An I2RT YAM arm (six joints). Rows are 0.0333 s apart.
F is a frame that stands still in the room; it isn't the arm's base.
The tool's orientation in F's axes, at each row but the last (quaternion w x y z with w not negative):
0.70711, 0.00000, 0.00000, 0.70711
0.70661, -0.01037, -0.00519, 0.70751
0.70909, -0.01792, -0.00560, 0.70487
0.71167, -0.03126, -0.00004, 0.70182
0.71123, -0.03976, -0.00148, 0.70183
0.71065, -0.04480, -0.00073, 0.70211
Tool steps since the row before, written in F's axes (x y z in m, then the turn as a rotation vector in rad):
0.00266, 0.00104, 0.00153, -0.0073, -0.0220, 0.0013
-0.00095, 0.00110, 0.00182, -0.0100, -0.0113, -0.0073
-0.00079, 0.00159, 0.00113, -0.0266, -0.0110, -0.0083
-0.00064, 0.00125, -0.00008, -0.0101, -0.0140, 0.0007
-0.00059, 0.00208, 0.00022, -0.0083, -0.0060, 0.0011
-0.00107, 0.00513, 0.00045, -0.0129, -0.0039, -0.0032
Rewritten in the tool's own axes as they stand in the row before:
0.00104, -0.00266, 0.00153, -0.0220, 0.0073, 0.0013
0.00109, 0.00091, 0.00185, -0.0112, 0.0102, -0.0072
0.00157, 0.00076, 0.00118, -0.0110, 0.0268, -0.0076
0.00124, 0.00066, 0.00000, -0.0142, 0.0099, 0.0005
0.00206, 0.00060, 0.00037, -0.0062, 0.0082, 0.0013
0.00508, 0.00109, 0.00084, -0.0039, 0.0130, -0.0026

